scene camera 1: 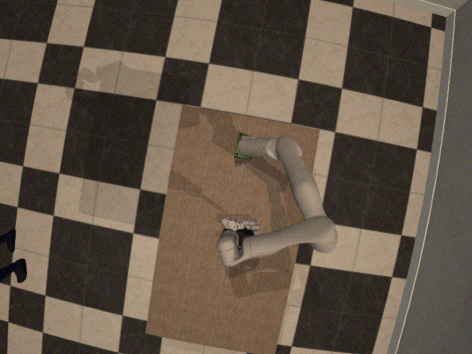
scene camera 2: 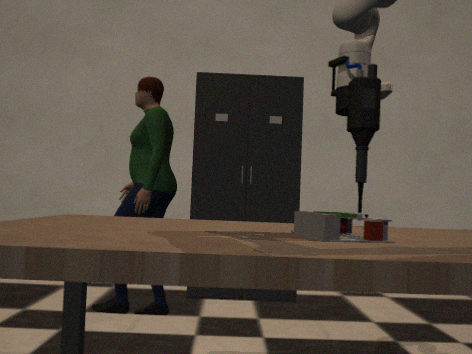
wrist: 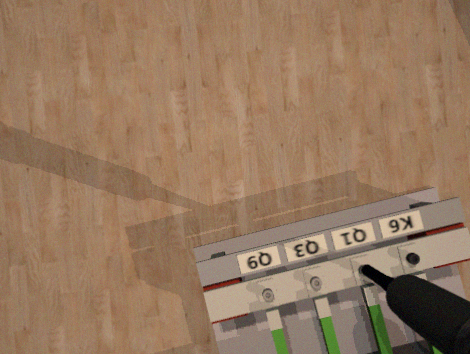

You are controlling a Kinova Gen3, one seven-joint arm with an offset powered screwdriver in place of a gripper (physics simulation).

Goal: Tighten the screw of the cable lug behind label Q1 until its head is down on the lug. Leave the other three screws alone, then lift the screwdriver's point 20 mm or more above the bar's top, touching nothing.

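Seen in the pictures: hand, tool point: (scene camera 1: 245,227) (wrist: 365,269); arm's base, link origin: (scene camera 1: 245,145).
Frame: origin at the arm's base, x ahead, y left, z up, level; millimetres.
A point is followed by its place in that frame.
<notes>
The black powered screwdriver (wrist: 364,270) @[x 422, y 52, z -11 mm] (scene camera 2: 360,212) @[x 424, y 59, z -17 mm] points down with its thin bit at the screw behind label Q1 (wrist: 353,236) @[x 403, y 53, z -27 mm]. The bit covers most of that screw in the wrist view, so its height above the lug and any gap cannot be told. The light bar (wrist: 227,302) @[x 434, y -36, z -28 mm] runs behind the labels. The Q3 screw (wrist: 315,283) @[x 429, y 23, z -22 mm] and Q9 screw (wrist: 268,295) @[x 432, y -8, z -22 mm] are grey and look low. The K6 screw (wrist: 413,258) @[x 422, y 87, z -22 mm] is dark and seems to stand up from the bar. In scene camera 1 the arm hides the bit. The tool has no fingers.
Green cables (wrist: 327,332) @[x 460, y 25, z -20 mm] run from the bar. A grey block (scene camera 2: 316,226) @[x 523, y 98, z -46 mm] and red supports (scene camera 2: 374,230) @[x 422, y 128, z -48 mm] stand on the wooden table (scene camera 2: 150,240) @[x 818, y 222, z -70 mm] (scene camera 1: 200,300) @[x 891, y -140, z -69 mm]. Another arm section reaches over a green plate (scene camera 1: 242,155) @[x 51, y -8, z 3 mm]. A person in green (scene camera 2: 152,145) stands beyond the table.
</notes>
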